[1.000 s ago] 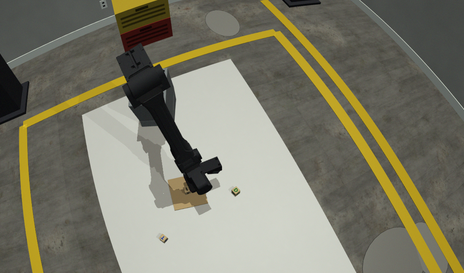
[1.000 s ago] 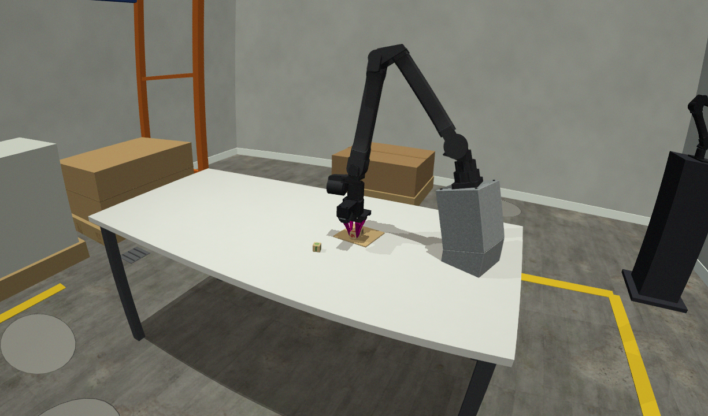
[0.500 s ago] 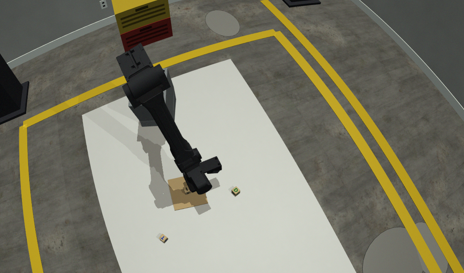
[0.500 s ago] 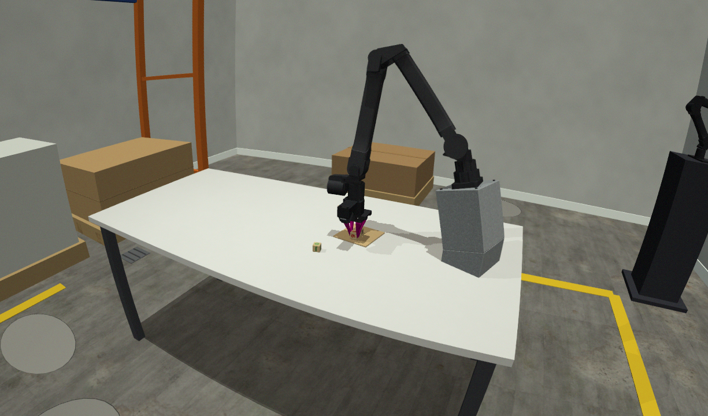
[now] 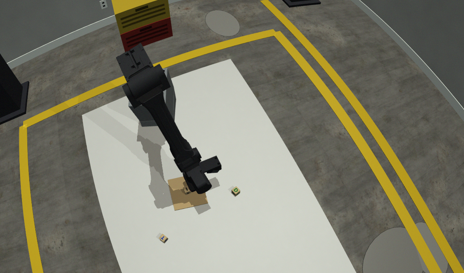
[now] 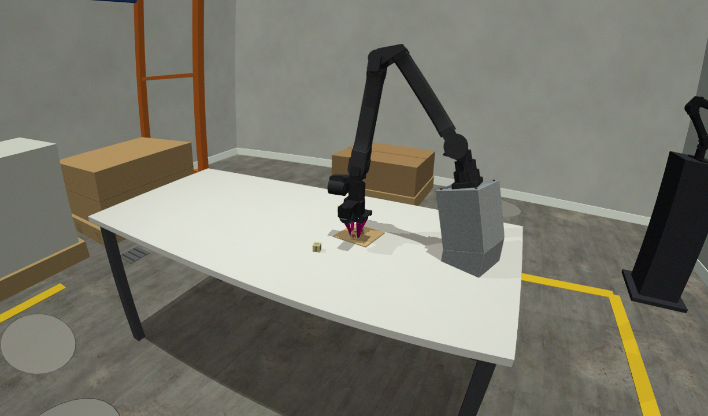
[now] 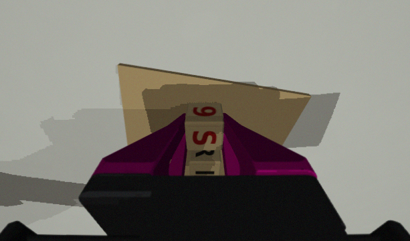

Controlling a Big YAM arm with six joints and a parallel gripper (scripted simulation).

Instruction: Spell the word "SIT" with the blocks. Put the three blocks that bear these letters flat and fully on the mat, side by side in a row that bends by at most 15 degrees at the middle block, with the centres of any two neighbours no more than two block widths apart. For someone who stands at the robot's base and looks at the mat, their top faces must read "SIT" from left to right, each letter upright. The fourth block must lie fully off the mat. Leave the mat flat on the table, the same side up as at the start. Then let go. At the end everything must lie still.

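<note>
The S block is right at my hand. The rest, counted from my hand: I block 40 mm to the right; D block 140 mm to the left, 70 mm ahead, 10 mm below; tan mat 40 mm to the right, 20 mm below.
</note>
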